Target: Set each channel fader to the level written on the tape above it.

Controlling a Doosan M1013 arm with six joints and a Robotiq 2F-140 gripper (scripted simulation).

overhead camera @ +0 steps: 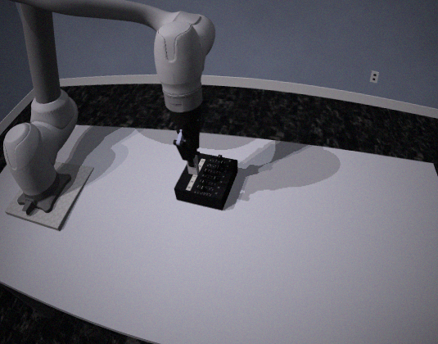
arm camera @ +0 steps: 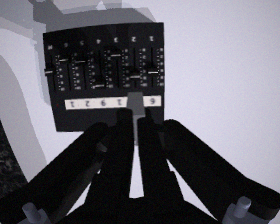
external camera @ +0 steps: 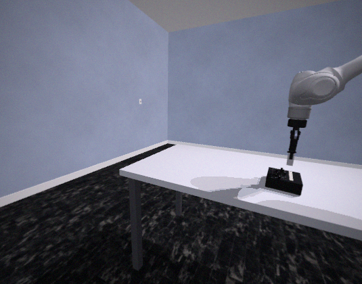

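My gripper is now 110 mm to the right of the master fader, 70 mm above it and 50 mm short of it.
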